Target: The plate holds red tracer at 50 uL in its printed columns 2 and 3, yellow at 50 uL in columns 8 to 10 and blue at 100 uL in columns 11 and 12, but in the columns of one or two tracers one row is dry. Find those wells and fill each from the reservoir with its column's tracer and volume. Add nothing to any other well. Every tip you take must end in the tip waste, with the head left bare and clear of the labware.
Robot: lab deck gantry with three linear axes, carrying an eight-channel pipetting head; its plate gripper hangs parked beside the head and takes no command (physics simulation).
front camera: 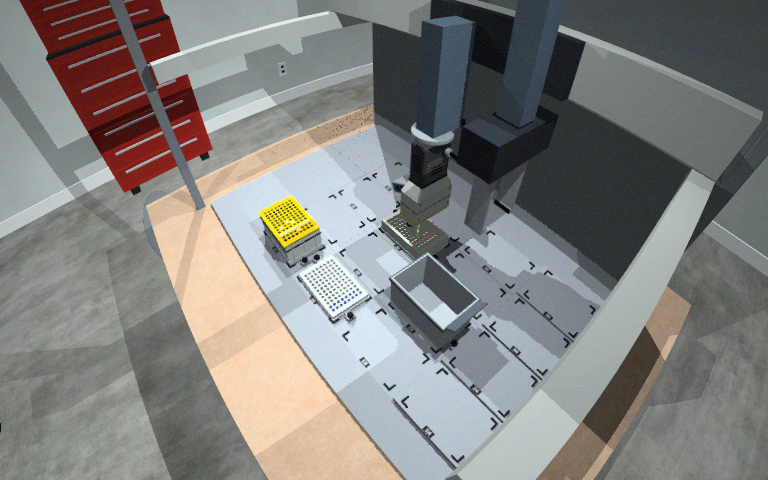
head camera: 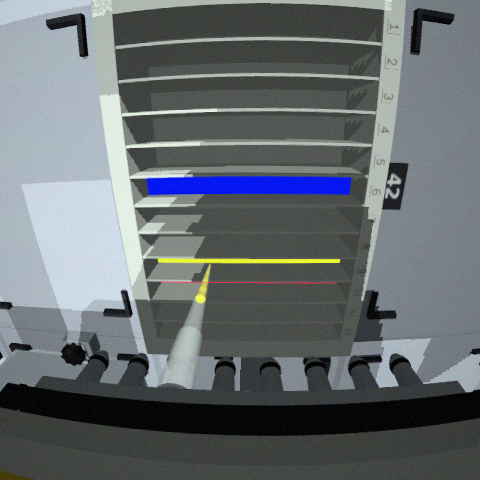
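The pipetting head (front camera: 425, 200) hangs over the grey reservoir (front camera: 434, 246) (head camera: 119, 150). One tip (front camera: 417, 233) (head camera: 187, 345), on the third nozzle from the left in the head view, holds yellow liquid; its point shows just beside the yellow strip (head camera: 280, 261). A blue strip (head camera: 250, 185) and a thin red strip (head camera: 265, 283) lie in other troughs. The white plate (front camera: 331, 285) shows blue wells along its near right edge; its dry wells cannot be made out. The yellow tip rack (front camera: 289, 220) stands behind it. The grey open bin (front camera: 434, 294) stands right of the plate. The plate gripper's fingers cannot be made out.
A dark carriage box (front camera: 504, 144) on a blue-grey column stands right of the head. Black corner brackets (head camera: 80, 32) mark deck slots. The other nozzles (head camera: 270, 372) in the head view are bare. A pale rail crosses the front right of the deck.
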